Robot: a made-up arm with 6 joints.
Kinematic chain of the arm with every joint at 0, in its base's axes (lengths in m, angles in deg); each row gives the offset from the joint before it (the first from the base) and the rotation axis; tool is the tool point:
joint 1: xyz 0 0 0.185 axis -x
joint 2: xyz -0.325 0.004 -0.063 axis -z
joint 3: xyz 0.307 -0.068 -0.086 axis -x
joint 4: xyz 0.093 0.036 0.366 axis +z
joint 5: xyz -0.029 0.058 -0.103 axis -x
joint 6: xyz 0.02 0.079 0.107 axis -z
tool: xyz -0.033 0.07 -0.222
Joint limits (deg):
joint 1: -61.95..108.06
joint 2: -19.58..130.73
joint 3: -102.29..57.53
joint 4: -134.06..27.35
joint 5: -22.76..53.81
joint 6: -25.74..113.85
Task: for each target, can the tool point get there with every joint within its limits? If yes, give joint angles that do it. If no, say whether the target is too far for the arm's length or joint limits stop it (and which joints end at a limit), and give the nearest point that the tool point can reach.
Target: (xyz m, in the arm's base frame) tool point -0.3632 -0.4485 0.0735
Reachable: yes | joints -3.65 100.83 19.40 2.67 47.83 88.33
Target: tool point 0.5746 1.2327 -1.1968
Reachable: no: too far | nearest point 0.1136 0.3148 -0.1679 | short by 1.454 m
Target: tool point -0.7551 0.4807 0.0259
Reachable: no: joint limits stop it (at a limit: joint 1, joint 2, joint 3, joint 4, joint 5, joint 6) | nearest point -0.8069 0.1837 -0.1554 | short by 0.352 m
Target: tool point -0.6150 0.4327 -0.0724
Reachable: no: joint limits stop it (at a limit: joint 1, joint 2, joint 3, joint 4, joint 6) | nearest point -0.7760 0.1617 -0.1470 | short by 0.324 m
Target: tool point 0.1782 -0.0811 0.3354
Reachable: yes | joints 66.50 11.93 -47.97 -71.32 27.64 16.75
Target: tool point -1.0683 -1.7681 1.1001
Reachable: no: too far | nearest point -0.5799 -0.6040 0.4976 | short by 1.399 m
